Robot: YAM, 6 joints.
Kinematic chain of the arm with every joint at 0, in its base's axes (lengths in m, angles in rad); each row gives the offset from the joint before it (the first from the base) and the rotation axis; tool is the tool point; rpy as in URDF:
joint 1: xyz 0 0 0.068 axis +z
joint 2: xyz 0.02 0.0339 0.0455 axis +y
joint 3: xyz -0.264 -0.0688 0 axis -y
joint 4: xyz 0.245 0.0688 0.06 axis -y
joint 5: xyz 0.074 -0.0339 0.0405 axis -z
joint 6: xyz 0.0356 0 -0.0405 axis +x
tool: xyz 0 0 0 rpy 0 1.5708 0
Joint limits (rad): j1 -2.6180..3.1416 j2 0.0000..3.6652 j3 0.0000..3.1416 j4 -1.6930..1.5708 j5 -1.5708..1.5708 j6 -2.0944..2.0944
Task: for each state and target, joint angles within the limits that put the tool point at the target. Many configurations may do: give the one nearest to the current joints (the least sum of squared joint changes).
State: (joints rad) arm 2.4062 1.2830 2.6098 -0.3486 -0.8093 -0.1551
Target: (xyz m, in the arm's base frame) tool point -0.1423 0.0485 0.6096
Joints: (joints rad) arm 2.6290 1.2598 2.1211 -0.6550 -0.8839 -0.1551
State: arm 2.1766 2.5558 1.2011 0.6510 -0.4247 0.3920
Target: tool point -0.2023 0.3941 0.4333
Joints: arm 2.0134 1.8862 1.6844 0.7893 -0.4053 0.3920
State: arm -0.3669 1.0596 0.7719 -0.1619 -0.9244 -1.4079
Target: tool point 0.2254 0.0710 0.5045
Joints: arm 0.1865 1.1826 1.4290 0.0570 -0.9039 -1.4079
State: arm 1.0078 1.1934 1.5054 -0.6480 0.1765 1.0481
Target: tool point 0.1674 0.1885 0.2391
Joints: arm 0.8712 1.3424 0.9800 -0.8184 0.1894 1.0481
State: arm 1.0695 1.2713 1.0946 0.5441 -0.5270 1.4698
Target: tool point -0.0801 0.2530 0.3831
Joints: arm 1.7986 1.1548 0.9158 0.5129 -0.6270 1.4698
